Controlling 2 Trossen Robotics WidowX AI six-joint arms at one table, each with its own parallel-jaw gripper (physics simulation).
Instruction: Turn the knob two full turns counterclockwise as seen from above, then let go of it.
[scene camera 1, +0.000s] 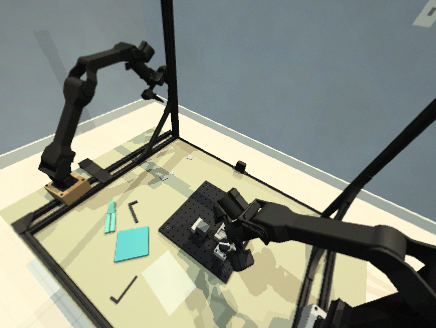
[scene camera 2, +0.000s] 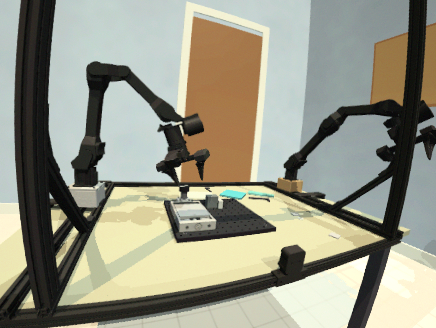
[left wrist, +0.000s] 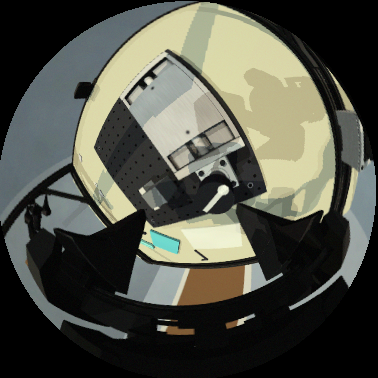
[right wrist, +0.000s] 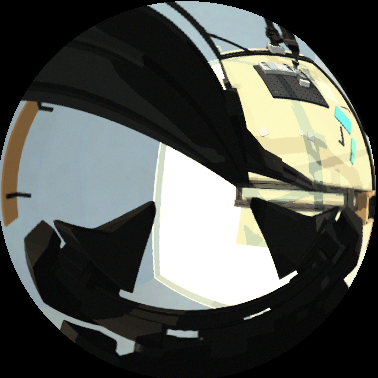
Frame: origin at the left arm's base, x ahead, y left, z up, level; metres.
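Seen in the pictures: left gripper, fingertip midpoint: (scene camera 1: 220, 237) (scene camera 2: 190, 182) (left wrist: 191, 211); right gripper, fingertip midpoint: (scene camera 2: 413, 165) (right wrist: 204, 204); left arm's base at its link origin: (scene camera 2: 85, 184); right arm's base at its link origin: (scene camera 1: 65, 182) (scene camera 2: 290, 179).
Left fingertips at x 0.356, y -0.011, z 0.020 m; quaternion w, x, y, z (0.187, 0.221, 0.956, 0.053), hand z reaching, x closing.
Note:
Pixels of each thing's top centre, then the offset from my left fingertips to it. "pt": a spot on its surface instead.
- black round knob at its top centre: (left wrist: 214, 199) (scene camera 1: 224, 243) (scene camera 2: 184, 185) dz -0.012, dx -0.021, dy +0.002 m
- silver metal stage at its top centre: (left wrist: 168, 106) (scene camera 2: 190, 209) dz -0.059, dx -0.009, dy -0.108 m
- small grey-and-white block at a spot on its surface: (scene camera 2: 212, 201) pt dz -0.062, dx +0.080, dy -0.023 m
- turquoise square at a spot on its surface: (scene camera 1: 132, 243) pt dz -0.091, dx +0.234, dy +0.185 m
- turquoise tool at its top centre: (scene camera 1: 110, 215) (scene camera 2: 261, 193) dz -0.089, dx +0.385, dy +0.178 m
The black round knob (scene camera 1: 227, 246) (scene camera 2: 184, 189) (left wrist: 214, 196) has a white pointer line and stands upright at the end of a silver metal stage (scene camera 2: 192, 211) (left wrist: 175, 107). In the left wrist view the pointer runs from upper right to lower left. My left gripper (scene camera 2: 189, 181) (left wrist: 191, 211) is open and empty, pointing down. Its fingertips are a little above the knob, which shows nearer to the right-hand finger in the left wrist view. In scene camera 1 the left arm partly covers the stage. My right gripper (right wrist: 204, 204) is open and empty, raised far from the knob.
The stage sits on a black perforated board (scene camera 1: 182, 225) (scene camera 2: 247, 224) (left wrist: 117, 137). A small grey-and-white block (scene camera 1: 200, 227) (scene camera 2: 212, 201) stands beside the knob. A turquoise square (scene camera 1: 132, 243), turquoise tool (scene camera 1: 110, 218) and two black hex keys (scene camera 1: 133, 211) (scene camera 1: 125, 289) lie on the table.

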